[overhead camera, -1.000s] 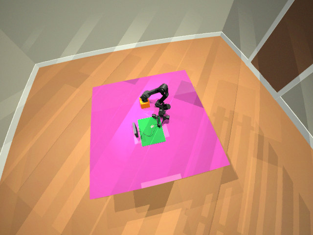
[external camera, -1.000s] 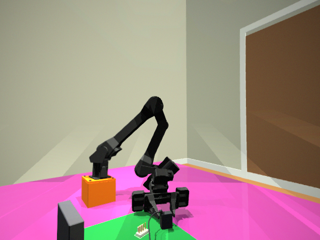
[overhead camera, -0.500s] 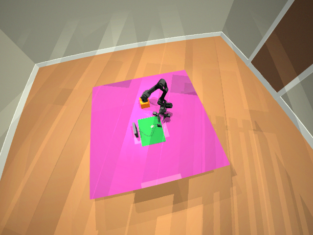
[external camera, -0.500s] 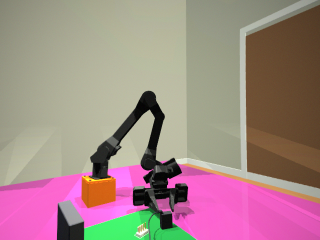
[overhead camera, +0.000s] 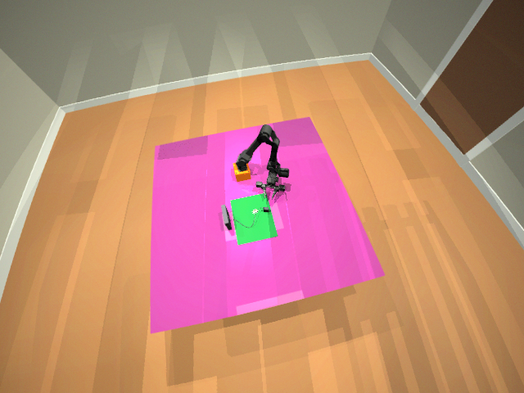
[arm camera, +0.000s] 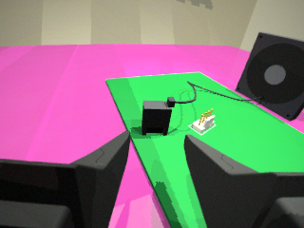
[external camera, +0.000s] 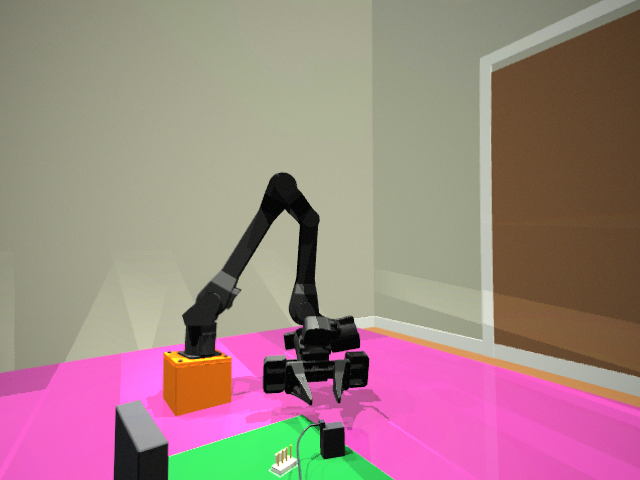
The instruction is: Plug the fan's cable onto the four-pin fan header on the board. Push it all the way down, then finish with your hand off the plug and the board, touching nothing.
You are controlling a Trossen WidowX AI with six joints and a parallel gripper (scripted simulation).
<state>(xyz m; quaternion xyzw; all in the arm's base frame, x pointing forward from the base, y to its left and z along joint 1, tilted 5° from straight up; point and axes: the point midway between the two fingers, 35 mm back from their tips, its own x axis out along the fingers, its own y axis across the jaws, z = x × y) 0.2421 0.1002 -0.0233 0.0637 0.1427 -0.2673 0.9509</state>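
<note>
Now: gripper tip 50 mm short of the fan plug, 30 mm to the left of it and 30 mm above it. The rest, counted from my gripper tip: four-pin header (30 mm ahead, 100 mm to the right, 50 mm below); then green board (60 mm ahead, 130 mm to the right, 60 mm below); then dark fan (30 mm ahead, 270 mm to the right, 10 mm above).
</note>
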